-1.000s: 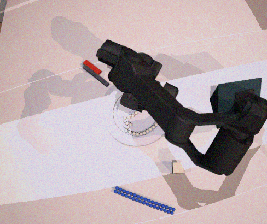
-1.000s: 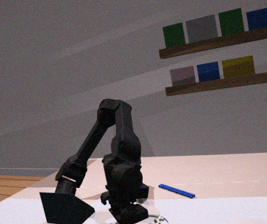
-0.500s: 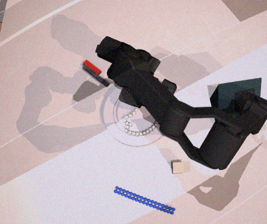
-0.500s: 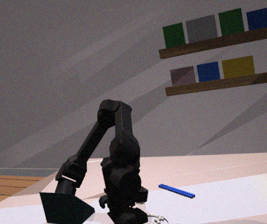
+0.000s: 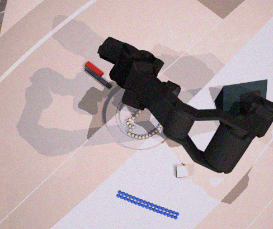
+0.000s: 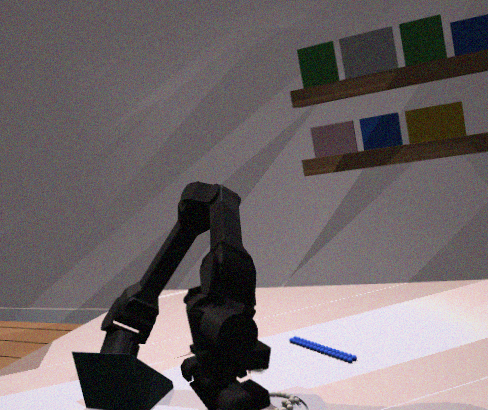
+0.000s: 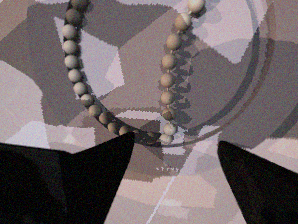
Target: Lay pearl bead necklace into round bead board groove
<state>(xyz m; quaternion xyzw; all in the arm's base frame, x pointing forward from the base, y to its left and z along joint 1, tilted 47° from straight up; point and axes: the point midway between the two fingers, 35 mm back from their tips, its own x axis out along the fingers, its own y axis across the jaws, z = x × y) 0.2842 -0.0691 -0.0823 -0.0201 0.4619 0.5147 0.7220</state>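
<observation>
My gripper tip is now 30 mm short of the round bead board, 60 mm to the right of it and 10 mm above it. Also, from my gripper tip: small beige cube: 50 mm behind, 240 mm to the left; then grey block: 140 mm ahead, 110 mm to the right, 10 mm below.
</observation>
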